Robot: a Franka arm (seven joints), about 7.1 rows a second.
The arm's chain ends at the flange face. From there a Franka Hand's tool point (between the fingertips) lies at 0.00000 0.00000 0.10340 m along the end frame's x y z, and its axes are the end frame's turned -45 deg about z.
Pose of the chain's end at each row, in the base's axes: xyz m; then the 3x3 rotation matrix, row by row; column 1 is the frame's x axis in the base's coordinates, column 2 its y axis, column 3 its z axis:
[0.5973 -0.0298 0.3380], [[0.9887 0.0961 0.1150], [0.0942 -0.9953 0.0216], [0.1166 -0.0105 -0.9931]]
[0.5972 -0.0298 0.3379], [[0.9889 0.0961 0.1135], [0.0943 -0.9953 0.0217], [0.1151 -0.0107 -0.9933]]
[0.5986 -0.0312 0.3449], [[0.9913 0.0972 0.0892], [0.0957 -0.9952 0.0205], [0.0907 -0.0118 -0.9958]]
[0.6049 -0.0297 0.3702], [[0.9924 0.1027 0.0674], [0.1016 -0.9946 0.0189], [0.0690 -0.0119 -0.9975]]
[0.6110 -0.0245 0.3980], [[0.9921 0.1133 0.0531], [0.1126 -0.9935 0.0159], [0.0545 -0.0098 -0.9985]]
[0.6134 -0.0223 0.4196], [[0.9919 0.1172 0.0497], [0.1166 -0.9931 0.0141], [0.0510 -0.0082 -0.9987]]
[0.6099 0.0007 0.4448], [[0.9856 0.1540 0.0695], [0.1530 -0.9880 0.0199], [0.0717 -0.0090 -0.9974]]
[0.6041 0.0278 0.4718], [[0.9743 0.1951 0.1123], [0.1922 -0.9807 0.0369], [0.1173 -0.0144 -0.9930]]
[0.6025 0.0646 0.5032], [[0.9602 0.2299 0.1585], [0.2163 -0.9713 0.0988], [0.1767 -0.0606 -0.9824]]
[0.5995 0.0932 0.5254], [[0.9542 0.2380 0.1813], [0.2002 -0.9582 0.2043], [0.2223 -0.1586 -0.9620]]
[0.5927 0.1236 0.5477], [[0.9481 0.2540 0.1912], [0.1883 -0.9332 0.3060], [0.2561 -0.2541 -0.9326]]
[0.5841 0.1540 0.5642], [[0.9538 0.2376 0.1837], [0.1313 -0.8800 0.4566], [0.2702 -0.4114 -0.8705]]
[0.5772 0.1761 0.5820], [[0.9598 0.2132 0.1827], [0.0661 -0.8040 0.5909], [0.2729 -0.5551 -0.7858]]
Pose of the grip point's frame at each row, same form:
[0.6092 -0.0276 0.2353], [[0.6312 0.7671 0.1150], [0.7704 -0.6372 0.0216], [0.0899 0.0750 -0.9931]]
[0.6089 -0.0276 0.2352], [[0.6313 0.7672 0.1135], [0.7705 -0.6371 0.0217], [0.0890 0.0738 -0.9933]]
[0.6078 -0.0291 0.2419], [[0.6322 0.7697 0.0892], [0.7714 -0.6360 0.0205], [0.0725 0.0558 -0.9958]]
[0.6119 -0.0277 0.2671], [[0.6291 0.7744 0.0674], [0.7751 -0.6314 0.0189], [0.0572 0.0404 -0.9975]]
[0.6165 -0.0229 0.2948], [[0.6214 0.7816 0.0531], [0.7821 -0.6229 0.0159], [0.0455 0.0316 -0.9985]]
[0.6185 -0.0208 0.3163], [[0.6185 0.7843 0.0497], [0.7847 -0.6198 0.0141], [0.0419 0.0303 -0.9987]]
[0.6171 0.0028 0.3417], [[0.5880 0.8058 0.0695], [0.8068 -0.5904 0.0199], [0.0571 0.0443 -0.9974]]
[0.6157 0.0316 0.3691], [[0.5510 0.8269 0.1123], [0.8294 -0.5576 0.0369], [0.0931 0.0728 -0.9930]]
[0.6189 0.0748 0.4016], [[0.5164 0.8415 0.1585], [0.8398 -0.5339 0.0988], [0.1678 0.0821 -0.9824]]
[0.6182 0.1143 0.4259], [[0.5064 0.8430 0.1813], [0.8191 -0.5360 0.2043], [0.2693 0.0450 -0.9620]]
[0.6125 0.1552 0.4513], [[0.4908 0.8500 0.1912], [0.7930 -0.5267 0.3060], [0.3608 0.0014 -0.9326]]
[0.6031 0.2012 0.4742], [[0.5064 0.8424 0.1837], [0.7151 -0.5294 0.4566], [0.4820 -0.0998 -0.8705]]
[0.5961 0.2372 0.5007], [[0.5279 0.8294 0.1827], [0.6153 -0.5218 0.5909], [0.5855 -0.1995 -0.7858]]

